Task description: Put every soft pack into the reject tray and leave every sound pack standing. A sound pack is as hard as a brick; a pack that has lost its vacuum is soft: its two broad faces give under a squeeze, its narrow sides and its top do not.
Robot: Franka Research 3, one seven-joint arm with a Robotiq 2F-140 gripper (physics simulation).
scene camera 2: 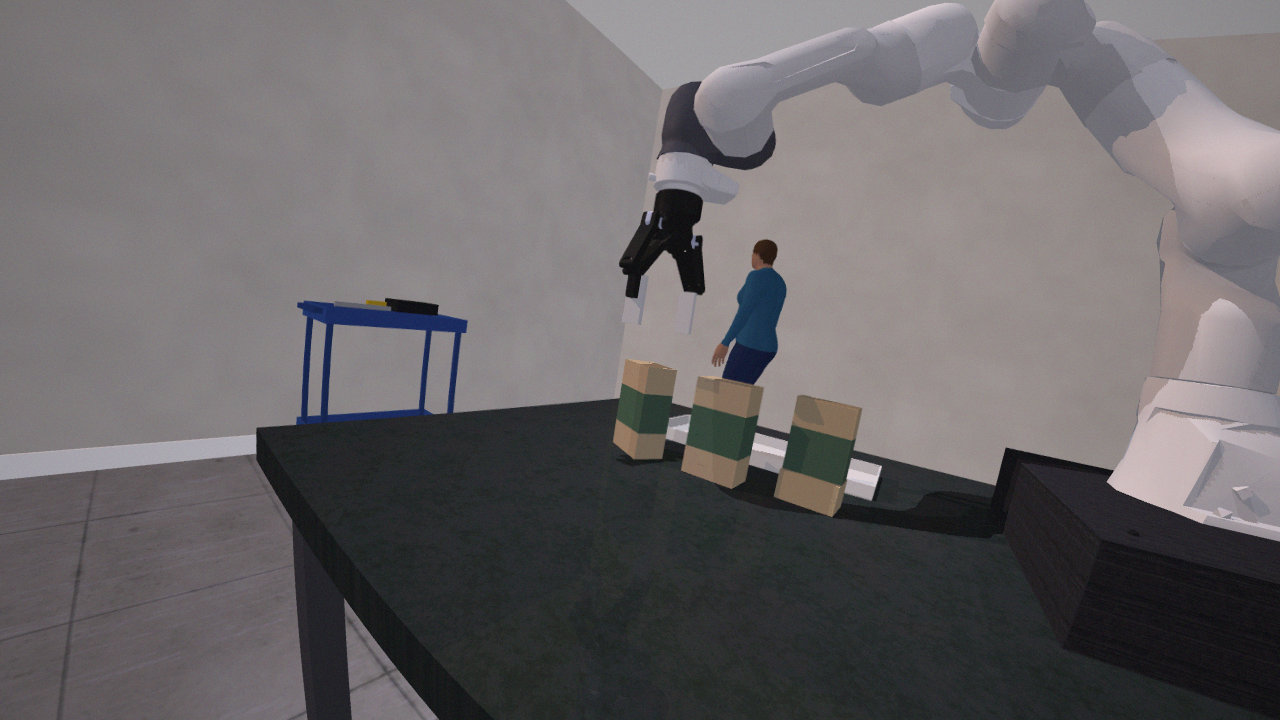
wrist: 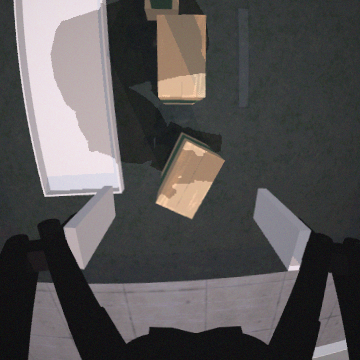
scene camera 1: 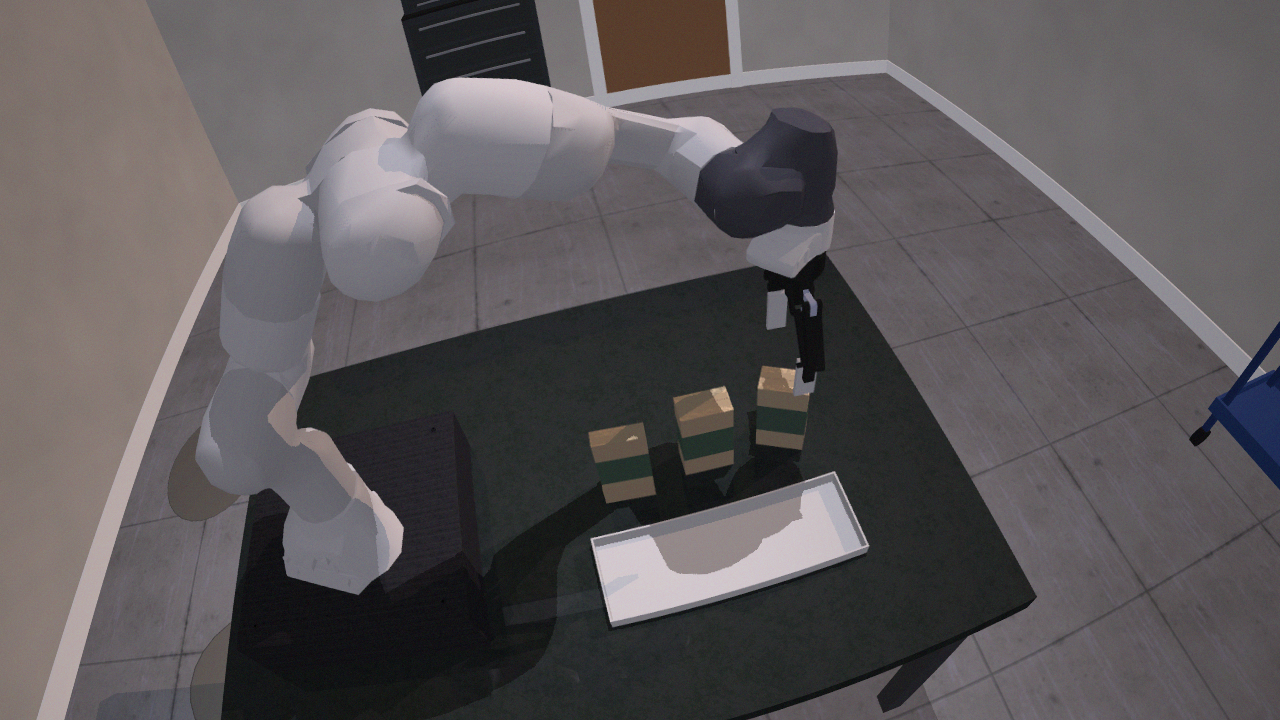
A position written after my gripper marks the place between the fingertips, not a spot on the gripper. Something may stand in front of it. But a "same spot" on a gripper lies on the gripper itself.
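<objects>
You can see my gripper in scene camera 1 (789,358), and it shows in the wrist view and in scene camera 2 too. There's a white reject tray, which is there in scene camera 2 (768,453), in scene camera 1 and in the wrist view. On my gripper, (scene camera 2: 694,282) and (wrist: 63,249) are the same spot. And on the white reject tray, (scene camera 1: 715,557) and (wrist: 64,64) are one and the same spot.
</objects>
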